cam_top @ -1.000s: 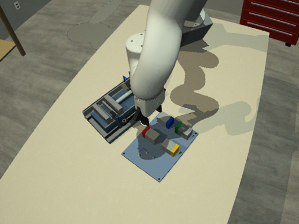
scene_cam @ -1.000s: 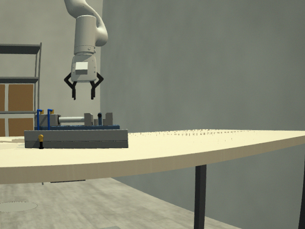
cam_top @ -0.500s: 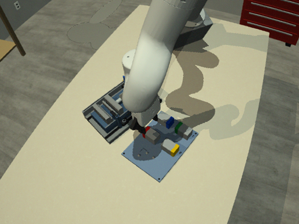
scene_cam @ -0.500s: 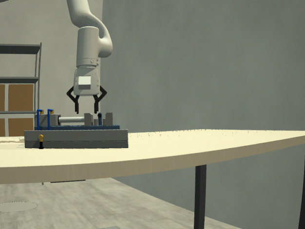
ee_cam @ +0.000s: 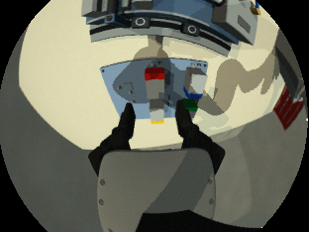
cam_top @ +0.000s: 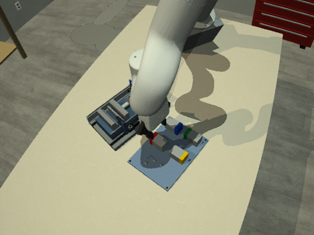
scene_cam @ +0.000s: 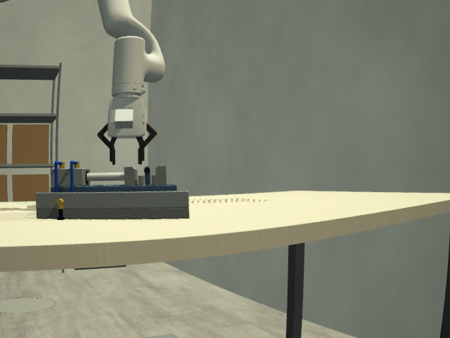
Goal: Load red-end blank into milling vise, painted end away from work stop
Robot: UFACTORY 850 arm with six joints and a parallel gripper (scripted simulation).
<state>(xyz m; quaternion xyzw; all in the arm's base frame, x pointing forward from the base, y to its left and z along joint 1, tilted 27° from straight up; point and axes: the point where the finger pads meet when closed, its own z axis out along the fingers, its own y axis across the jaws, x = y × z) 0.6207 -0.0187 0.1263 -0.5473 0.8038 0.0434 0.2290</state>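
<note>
The red-ended blank is 10 cm below my hand. The rest, counted from my hand: yellow-ended blank (10 cm below, 9 cm to the left, 3 cm ahead); then blue-ended blank (10 cm below, 9 cm behind, 3 cm to the left); then blue infeed plate (12 cm below, 5 cm to the left, 1 cm ahead).
</note>
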